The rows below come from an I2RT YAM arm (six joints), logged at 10 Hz.
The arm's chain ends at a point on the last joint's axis. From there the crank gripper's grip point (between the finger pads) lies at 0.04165 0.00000 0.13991 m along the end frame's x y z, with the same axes.
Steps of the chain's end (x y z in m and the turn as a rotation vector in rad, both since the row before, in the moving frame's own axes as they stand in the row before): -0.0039 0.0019 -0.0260 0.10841 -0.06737 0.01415; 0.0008 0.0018 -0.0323 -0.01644 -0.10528 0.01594; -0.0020 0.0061 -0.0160 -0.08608 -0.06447 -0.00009; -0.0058 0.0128 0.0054 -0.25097 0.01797 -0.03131; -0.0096 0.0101 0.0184 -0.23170 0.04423 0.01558; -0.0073 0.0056 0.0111 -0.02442 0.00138 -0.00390; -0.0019 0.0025 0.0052 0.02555 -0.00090 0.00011
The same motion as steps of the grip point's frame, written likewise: -0.0133 -0.0129 -0.0243 0.10841 -0.06737 0.01415; -0.0142 0.0047 -0.0287 -0.01644 -0.10528 0.01594; -0.0111 0.0182 -0.0141 -0.08608 -0.06447 -0.00009; -0.0028 0.0461 0.0004 -0.25097 0.01797 -0.03131; -0.0038 0.0427 0.0126 -0.23170 0.04423 0.01558; -0.0071 0.0089 0.0110 -0.02442 0.00138 -0.00390; -0.0020 -0.0011 0.0052 0.02555 -0.00090 0.00011
